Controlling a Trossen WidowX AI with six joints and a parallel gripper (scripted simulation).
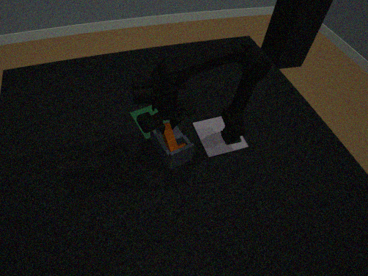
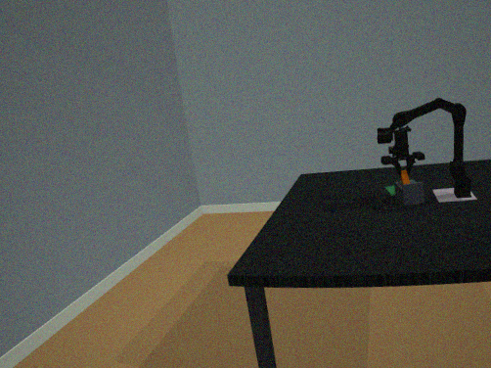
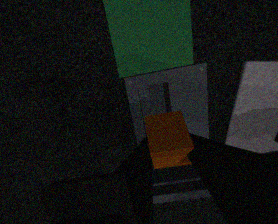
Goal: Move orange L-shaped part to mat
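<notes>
Now: the green mat 20 mm ahead of my gripper tip, 140 mm to the right of it and 110 mm below it. Round my gripper tip: orange L-shaped part 20 mm behind, 30 mm to the left, 30 mm below.
</notes>
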